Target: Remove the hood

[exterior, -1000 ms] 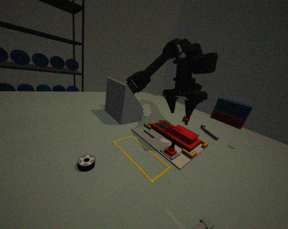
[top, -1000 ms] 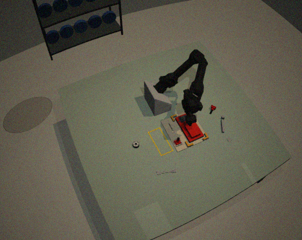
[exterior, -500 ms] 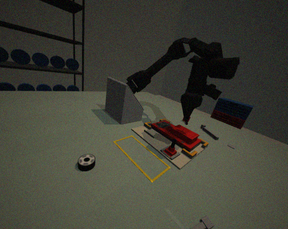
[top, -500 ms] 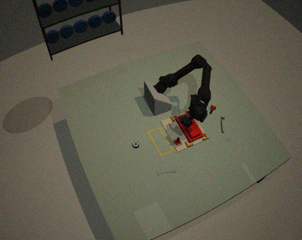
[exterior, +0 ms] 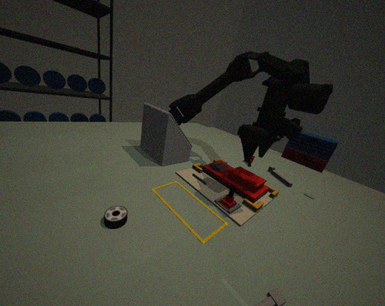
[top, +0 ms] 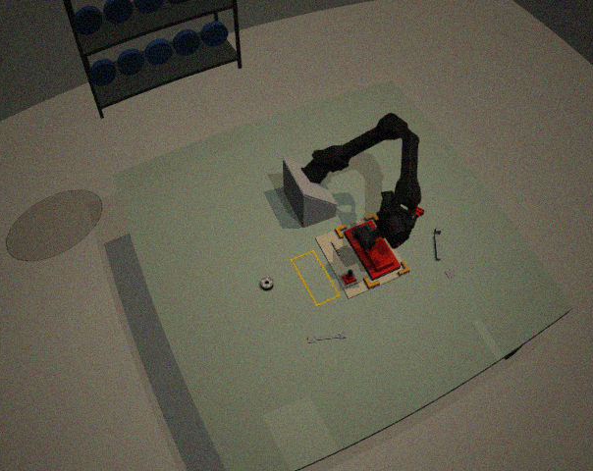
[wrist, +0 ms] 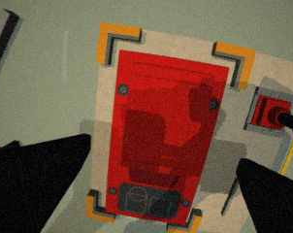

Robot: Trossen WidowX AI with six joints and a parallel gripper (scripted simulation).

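The red hood is 60 mm below my gripper tip. Also, from my gripper tip: beige base plate 90 mm below, 40 mm behind, 20 mm to the right; then white wheel 350 mm to the right, 120 mm behind, 100 mm below; then grey wrench 290 mm to the right, 140 mm ahead, 100 mm below.
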